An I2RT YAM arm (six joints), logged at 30 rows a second.
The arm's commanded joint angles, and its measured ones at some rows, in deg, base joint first. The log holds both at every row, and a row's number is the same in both.
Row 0, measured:
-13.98, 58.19, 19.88, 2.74, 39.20, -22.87
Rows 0 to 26, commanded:
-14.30, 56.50, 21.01, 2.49, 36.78, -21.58
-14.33, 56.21, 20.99, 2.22, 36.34, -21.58
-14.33, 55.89, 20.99, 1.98, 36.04, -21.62
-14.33, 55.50, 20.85, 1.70, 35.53, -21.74
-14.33, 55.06, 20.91, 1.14, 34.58, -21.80
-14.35, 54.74, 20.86, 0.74, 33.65, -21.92
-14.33, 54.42, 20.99, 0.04, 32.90, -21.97
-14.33, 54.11, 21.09, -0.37, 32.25, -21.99
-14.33, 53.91, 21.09, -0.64, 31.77, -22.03
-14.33, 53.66, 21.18, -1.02, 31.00, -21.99
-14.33, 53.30, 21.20, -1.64, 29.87, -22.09
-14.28, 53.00, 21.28, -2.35, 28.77, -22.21
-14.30, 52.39, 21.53, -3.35, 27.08, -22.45
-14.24, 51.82, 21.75, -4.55, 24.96, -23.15
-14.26, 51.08, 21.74, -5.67, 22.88, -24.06
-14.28, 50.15, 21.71, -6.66, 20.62, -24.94
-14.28, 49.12, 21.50, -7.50, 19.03, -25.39
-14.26, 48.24, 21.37, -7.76, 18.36, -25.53
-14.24, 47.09, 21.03, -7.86, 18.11, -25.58
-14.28, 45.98, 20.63, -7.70, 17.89, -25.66
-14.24, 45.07, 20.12, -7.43, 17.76, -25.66
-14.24, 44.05, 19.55, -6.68, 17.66, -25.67
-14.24, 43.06, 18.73, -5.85, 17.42, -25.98
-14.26, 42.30, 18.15, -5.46, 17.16, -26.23
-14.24, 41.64, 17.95, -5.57, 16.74, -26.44
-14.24, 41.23, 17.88, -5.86, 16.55, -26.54
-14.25, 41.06, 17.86, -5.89, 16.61, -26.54
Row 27, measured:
-14.02, 42.00, 19.86, -7.33, 18.37, -25.54
